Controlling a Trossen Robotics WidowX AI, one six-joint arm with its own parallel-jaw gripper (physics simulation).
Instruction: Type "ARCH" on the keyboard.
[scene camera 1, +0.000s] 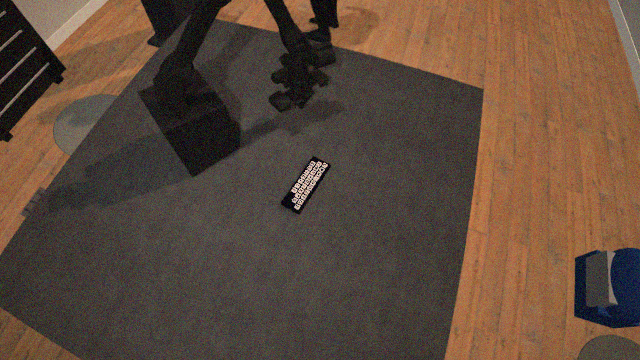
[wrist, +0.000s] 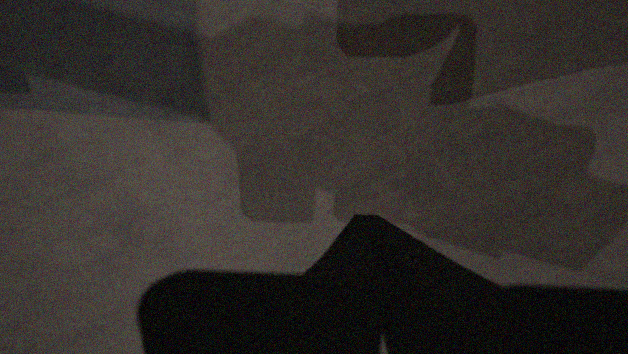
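Pixels of known places: gripper, fingertip midpoint: (scene camera 1: 300, 107) (wrist: 364, 226); arm's base, origin of the base link: (scene camera 1: 174, 111).
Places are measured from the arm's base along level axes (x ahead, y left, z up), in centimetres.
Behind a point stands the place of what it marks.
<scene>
The keyboard (scene camera 1: 304, 187) @(y 3.9, x 35.2, z -21.2 cm), a small black slab with rows of white letter keys, lies at an angle on the dark grey mat (scene camera 1: 240, 280) @(y -27.3, x 31.4, z -22.9 cm) in the scene view. Its letters are too small to read there, and it does not show in the wrist view. My gripper (scene camera 1: 301, 105) @(y 26.5, x 22.9, z -16.3 cm) (wrist: 364, 226) @(y 26.5, x 22.9, z -16.3 cm) is shut and empty. In the scene view it hangs above the mat, beyond the keyboard's upper end and apart from it. In the wrist view its dark fingers rise from the bottom edge over grey mat crossed by shadows.
The arm's black base block (scene camera 1: 205, 142) @(y 0.3, x 6.0, z -11.3 cm) stands left of the keyboard. A person's dark legs (scene camera 1: 326, 12) are behind the gripper at the mat's far edge. A black drawer unit (scene camera 1: 25, 65) and a grey disc (scene camera 1: 75, 120) are at the left, a blue container (scene camera 1: 627, 280) at the lower right.
</scene>
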